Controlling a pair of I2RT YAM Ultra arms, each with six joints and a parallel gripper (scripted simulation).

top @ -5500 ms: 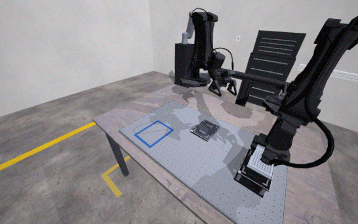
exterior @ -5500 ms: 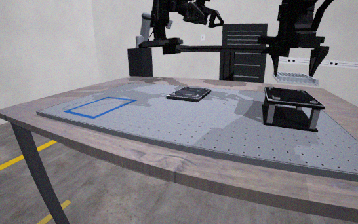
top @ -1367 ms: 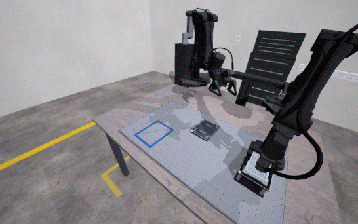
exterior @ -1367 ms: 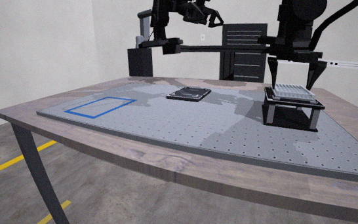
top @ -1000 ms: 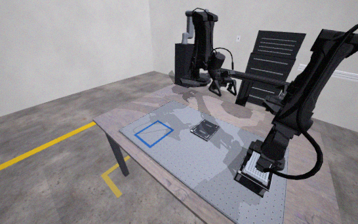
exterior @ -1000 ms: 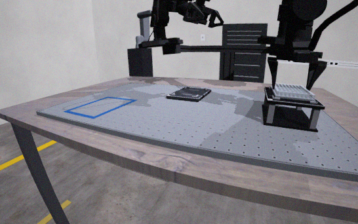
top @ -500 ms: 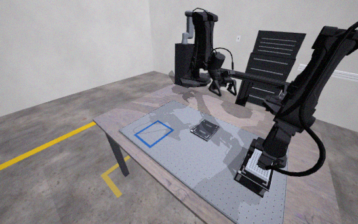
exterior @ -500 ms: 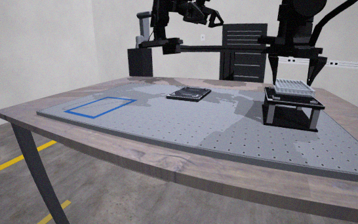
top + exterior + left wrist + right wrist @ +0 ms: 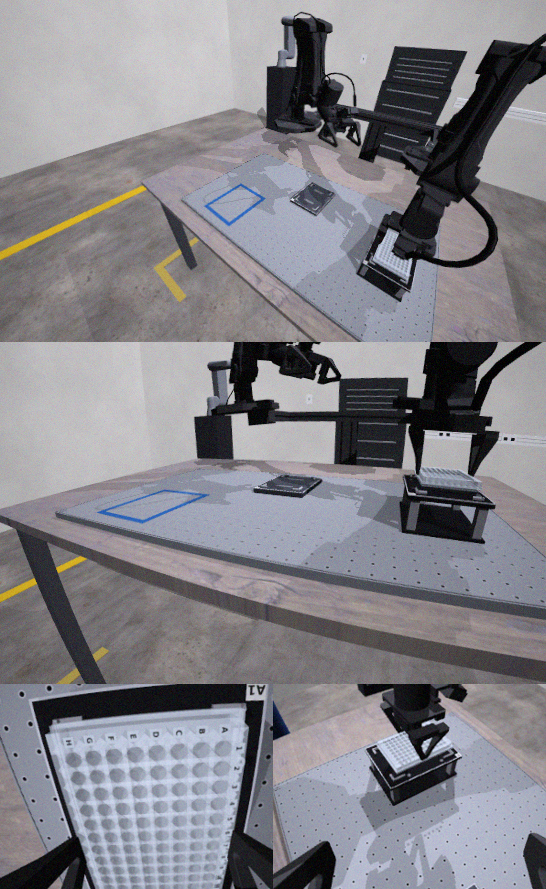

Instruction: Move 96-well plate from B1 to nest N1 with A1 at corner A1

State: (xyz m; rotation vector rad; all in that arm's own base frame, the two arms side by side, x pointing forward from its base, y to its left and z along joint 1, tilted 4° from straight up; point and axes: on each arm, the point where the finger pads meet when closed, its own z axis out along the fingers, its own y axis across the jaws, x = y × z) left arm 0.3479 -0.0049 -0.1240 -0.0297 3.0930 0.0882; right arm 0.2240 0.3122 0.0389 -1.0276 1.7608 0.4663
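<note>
The white 96-well plate lies 10 mm below my left hand.
</note>
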